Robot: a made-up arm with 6 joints.
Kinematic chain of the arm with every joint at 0, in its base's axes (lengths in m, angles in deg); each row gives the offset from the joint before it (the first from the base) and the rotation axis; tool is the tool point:
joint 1: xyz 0 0 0.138 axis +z
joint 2: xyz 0 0.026 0 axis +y
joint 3: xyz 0 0 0.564 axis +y
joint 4: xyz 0 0 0.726 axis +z
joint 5: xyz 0 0 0 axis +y
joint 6: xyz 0 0 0.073 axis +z
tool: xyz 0 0 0
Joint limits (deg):
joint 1: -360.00..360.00
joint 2: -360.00..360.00
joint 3: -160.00..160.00
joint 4: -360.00..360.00
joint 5: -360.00..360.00
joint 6: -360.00..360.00
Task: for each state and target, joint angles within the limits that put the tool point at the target. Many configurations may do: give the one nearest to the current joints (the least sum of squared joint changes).
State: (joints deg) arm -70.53 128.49 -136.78 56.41 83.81 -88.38
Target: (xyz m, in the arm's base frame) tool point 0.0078 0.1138 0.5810
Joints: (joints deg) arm -49.72 84.02 -146.57 50.11 72.88 -88.38
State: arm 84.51 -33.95 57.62 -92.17 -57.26 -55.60
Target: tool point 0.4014 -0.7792 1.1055
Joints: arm 122.59 -57.38 26.44 -89.93 -49.39 -55.60
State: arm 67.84 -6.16 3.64 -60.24 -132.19 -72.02
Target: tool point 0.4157 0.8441 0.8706
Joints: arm 59.45 34.50 34.12 -62.09 -135.66 -72.02
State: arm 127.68 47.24 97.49 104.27 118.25 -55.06
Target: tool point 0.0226 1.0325 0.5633
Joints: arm 83.75 35.92 58.44 108.77 112.28 -55.06
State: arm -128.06 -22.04 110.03 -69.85 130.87 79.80
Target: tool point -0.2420 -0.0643 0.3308
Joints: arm -159.43 -44.49 150.86 -69.14 131.81 79.80
